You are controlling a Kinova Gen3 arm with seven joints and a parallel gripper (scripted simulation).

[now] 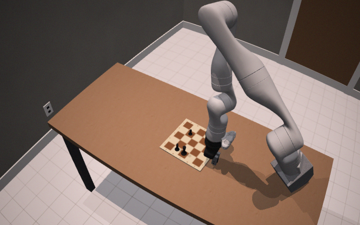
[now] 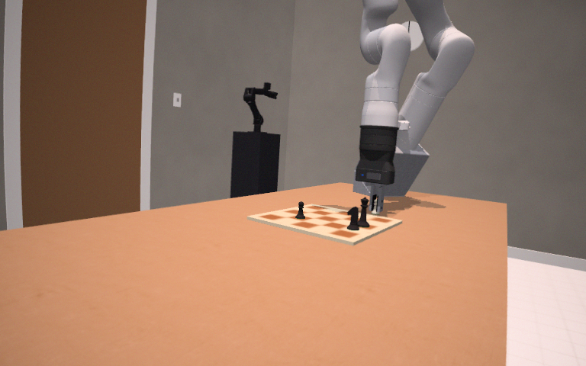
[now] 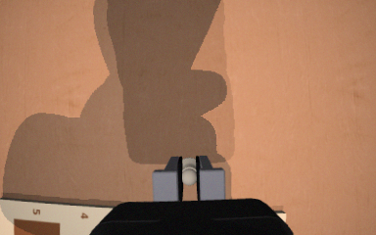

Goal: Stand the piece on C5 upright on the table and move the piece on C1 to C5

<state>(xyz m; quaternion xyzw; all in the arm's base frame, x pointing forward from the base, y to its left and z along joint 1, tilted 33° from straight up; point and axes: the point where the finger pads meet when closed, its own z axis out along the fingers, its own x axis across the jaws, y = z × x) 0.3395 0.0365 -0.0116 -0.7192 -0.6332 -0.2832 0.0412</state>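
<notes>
The white pawn lies 10 mm below my hand. Also, from my hand: chessboard: 130 mm ahead, 50 mm to the right, 20 mm below; then black pawn: 170 mm ahead, 90 mm to the right, 10 mm below.
</notes>
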